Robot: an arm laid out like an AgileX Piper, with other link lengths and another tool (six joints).
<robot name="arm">
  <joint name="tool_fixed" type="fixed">
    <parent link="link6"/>
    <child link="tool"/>
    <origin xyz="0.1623 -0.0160 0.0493" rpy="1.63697 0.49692 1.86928"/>
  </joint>
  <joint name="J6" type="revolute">
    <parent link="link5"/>
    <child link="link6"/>
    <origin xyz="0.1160 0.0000 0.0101"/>
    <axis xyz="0.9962 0 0.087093"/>
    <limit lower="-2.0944" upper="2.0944"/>
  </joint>
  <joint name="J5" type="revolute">
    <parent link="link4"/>
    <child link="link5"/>
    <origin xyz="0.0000 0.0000 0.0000"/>
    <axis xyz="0 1 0"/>
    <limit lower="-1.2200" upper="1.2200"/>
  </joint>
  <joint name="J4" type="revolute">
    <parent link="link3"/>
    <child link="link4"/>
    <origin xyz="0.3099 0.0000 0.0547"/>
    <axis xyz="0.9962 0 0.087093"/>
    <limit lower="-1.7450" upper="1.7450"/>
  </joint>
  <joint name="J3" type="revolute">
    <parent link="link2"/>
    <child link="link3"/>
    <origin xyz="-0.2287 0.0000 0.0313"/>
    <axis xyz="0 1 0"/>
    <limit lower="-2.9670" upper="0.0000"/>
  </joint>
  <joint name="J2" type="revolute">
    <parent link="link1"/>
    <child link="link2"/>
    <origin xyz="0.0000 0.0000 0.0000"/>
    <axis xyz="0 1 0"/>
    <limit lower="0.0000" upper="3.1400"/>
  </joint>
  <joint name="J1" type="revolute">
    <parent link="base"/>
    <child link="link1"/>
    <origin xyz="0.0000 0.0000 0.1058"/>
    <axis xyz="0 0 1"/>
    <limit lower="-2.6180" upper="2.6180"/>
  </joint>
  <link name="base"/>
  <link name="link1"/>
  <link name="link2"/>
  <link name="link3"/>
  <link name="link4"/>
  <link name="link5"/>
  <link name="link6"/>
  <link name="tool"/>
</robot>
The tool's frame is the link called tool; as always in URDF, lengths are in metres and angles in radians.
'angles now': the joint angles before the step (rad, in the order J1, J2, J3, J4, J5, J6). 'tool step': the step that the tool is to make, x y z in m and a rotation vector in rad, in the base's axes. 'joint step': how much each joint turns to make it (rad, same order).
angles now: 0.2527 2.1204 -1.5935 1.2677 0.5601 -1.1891
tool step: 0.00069 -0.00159 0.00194 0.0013 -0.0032 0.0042
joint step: -0.0061 0.0000 -0.0038 0.0000 0.0092 -0.0047
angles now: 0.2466 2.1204 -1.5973 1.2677 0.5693 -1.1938
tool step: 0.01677 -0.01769 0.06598 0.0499 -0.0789 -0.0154
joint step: -0.0470 -0.0514 -0.0632 -0.0022 0.0470 0.0235
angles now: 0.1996 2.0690 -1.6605 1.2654 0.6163 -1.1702
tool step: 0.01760 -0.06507 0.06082 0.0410 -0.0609 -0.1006
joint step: -0.1062 -0.0919 -0.0026 -0.0024 0.0218 0.0388
